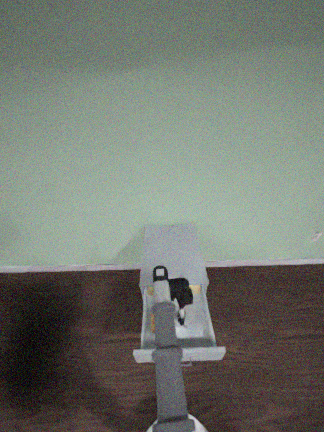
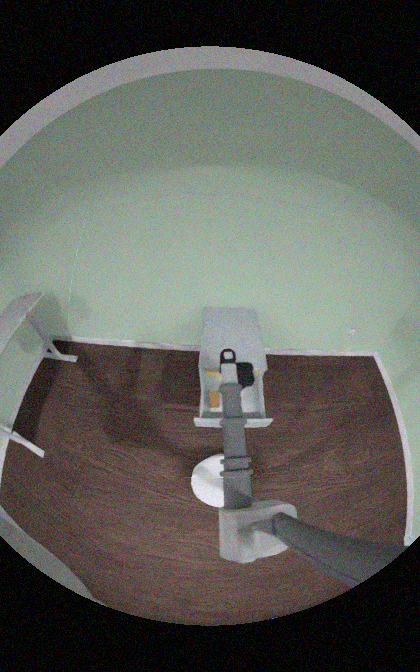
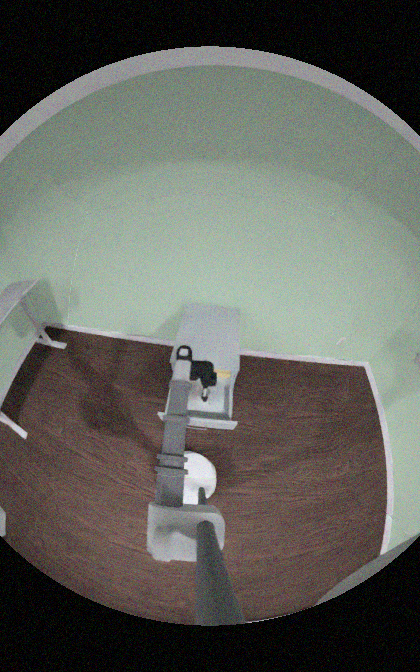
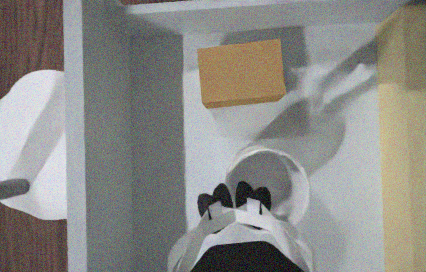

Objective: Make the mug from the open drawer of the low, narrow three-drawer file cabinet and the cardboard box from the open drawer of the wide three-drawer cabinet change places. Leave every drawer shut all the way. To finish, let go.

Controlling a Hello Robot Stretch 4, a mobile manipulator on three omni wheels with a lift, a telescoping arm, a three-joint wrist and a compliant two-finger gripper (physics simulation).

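The narrow grey file cabinet stands against the wall with its drawer open. The orange-brown cardboard box lies in that drawer near one side wall. The white mug is upright, over the same drawer floor beside the box. My gripper is shut on the mug's near left side; whether on rim or handle, and whether the mug touches the floor, I cannot tell. The wide cabinet does not show.
A yellow panel is at the drawer's back end. My white base stands in front of the drawer. A grey table with white legs stands at the left wall.
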